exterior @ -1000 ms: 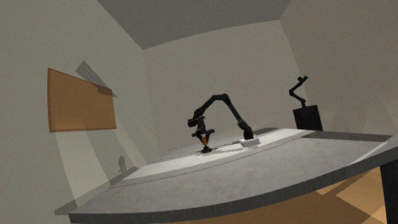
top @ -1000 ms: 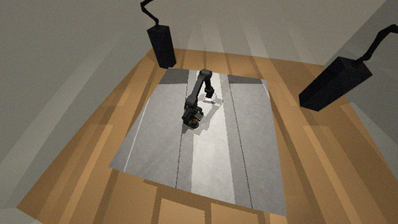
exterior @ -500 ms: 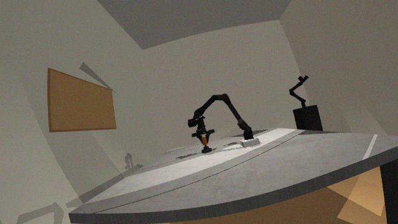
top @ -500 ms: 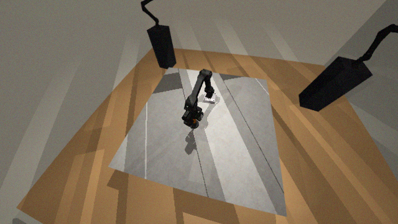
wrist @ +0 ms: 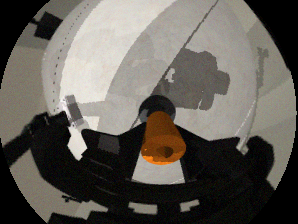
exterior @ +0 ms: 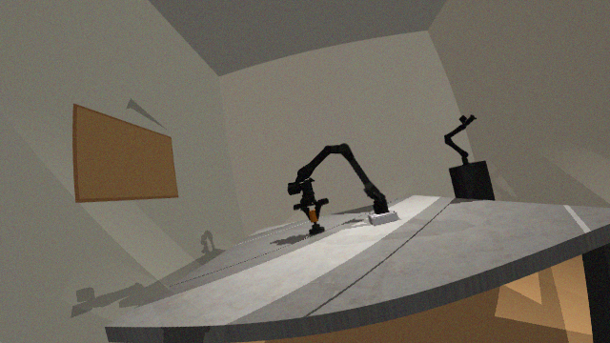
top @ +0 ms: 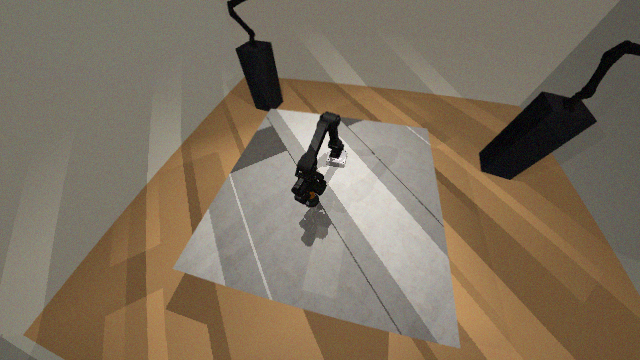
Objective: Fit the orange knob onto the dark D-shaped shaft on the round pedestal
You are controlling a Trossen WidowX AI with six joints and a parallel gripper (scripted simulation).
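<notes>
Now: gripper tip 20 mm below the orange knob. Also, from my gripper tip: dark round pedestal: 40 mm below.
</notes>
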